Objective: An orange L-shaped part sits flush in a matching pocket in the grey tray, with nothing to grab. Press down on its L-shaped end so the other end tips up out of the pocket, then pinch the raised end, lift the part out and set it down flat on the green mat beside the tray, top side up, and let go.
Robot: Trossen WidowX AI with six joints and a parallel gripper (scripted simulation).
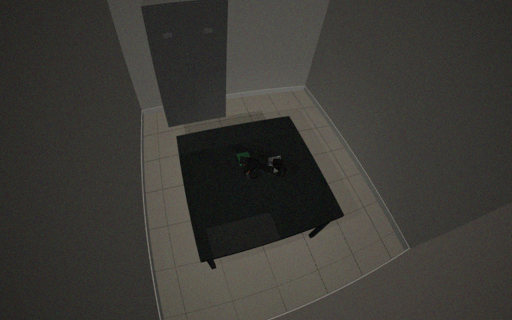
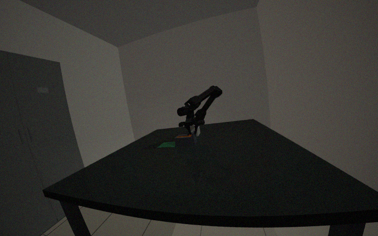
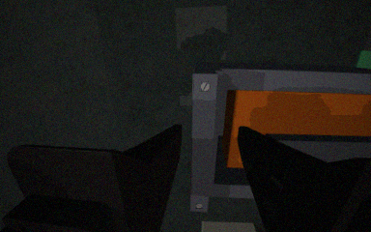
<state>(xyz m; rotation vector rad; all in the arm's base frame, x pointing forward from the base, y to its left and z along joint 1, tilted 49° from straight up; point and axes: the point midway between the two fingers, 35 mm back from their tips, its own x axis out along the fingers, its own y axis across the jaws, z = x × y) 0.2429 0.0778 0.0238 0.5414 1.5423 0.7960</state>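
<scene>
My gripper tip is 6 cm to the left of the orange L-shaped part and 2 cm above it. Also, from my gripper tip: green mat: 22 cm to the right, 8 cm below, 2 cm ahead.
</scene>
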